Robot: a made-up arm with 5 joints.
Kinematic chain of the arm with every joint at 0, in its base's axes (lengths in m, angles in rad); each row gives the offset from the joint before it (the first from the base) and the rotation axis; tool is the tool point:
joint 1: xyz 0 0 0.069 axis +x
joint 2: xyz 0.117 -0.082 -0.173 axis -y
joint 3: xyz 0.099 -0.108 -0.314 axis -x
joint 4: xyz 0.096 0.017 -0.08 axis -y
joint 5: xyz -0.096 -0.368 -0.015 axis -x
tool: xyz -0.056 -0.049 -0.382
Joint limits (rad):
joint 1: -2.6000..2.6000
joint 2: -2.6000..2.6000
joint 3: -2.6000..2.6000
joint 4: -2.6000..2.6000
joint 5: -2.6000..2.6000
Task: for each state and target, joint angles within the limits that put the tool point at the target. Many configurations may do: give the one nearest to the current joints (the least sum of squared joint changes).
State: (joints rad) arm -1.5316 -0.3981 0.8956 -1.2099 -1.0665
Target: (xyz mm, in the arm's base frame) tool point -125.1 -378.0 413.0
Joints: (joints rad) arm -1.6696 -0.4164 0.8685 -1.0510 -0.9313
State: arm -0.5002 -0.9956 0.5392 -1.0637 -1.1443
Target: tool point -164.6 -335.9 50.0
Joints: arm -0.7591 -0.9928 0.5702 -1.3491 -1.0036
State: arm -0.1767 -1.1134 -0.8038 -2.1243 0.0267
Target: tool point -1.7 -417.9 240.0
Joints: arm -0.6619 -1.3621 -0.0810 -2.0412 -0.4552
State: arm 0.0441 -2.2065 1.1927 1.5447 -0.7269
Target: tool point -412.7 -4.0 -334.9
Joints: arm 0.4424 -2.4389 1.3794 2.3522 -0.7963
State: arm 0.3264 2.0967 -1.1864 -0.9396 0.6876
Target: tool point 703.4 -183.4 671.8
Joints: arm 0.0873 2.6000 -1.4223 -0.7799 0.7557
